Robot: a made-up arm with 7 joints.
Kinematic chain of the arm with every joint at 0, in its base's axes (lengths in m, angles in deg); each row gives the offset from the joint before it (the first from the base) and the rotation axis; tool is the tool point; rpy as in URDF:
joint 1: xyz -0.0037 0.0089 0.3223 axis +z
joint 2: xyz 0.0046 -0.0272 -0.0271 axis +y
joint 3: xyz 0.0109 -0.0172 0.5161 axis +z
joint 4: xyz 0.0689 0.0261 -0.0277 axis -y
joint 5: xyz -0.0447 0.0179 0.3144 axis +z
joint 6: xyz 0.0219 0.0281 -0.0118 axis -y
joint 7: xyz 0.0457 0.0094 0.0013 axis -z
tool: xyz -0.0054 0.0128 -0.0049 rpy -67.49 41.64 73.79
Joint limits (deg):
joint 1: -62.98..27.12
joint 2: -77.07..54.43
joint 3: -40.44..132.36
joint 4: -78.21..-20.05
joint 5: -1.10..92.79
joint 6: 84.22..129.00
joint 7: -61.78..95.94
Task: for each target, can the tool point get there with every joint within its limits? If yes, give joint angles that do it. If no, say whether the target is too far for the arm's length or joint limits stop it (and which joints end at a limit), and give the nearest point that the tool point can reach.
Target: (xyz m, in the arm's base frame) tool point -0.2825 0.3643 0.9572
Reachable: yes | joints -54.25 -58.99 -12.84 -52.75 33.61 90.16 -27.85
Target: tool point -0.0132 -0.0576 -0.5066
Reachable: no: joint limits stop it (at a limit: joint 1, joint 2, joint 3, joint 4, joint 5, joint 6) | nearest point -0.6511 -0.1058 0.0980 | short by 0.880 m
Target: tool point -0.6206 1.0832 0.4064
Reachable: no: too far | nearest point -0.4307 0.7525 0.3738 | short by 0.383 m
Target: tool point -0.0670 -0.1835 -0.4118
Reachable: no: joint limits stop it (at a limit: joint 1, joint 2, joint 3, joint 4, joint 5, joint 6) | nearest point -0.6497 -0.1071 0.0996 | short by 0.779 m
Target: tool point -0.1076 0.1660 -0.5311
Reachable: no: joint limits stop it (at a limit: joint 2, joint 3, joint 4, joint 5, joint 6) | nearest point -0.3673 0.5587 0.0964 | short by 0.784 m
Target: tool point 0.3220 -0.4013 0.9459
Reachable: yes | joints -46.09 22.46 -25.56 -29.89 8.27 117.86 -37.80
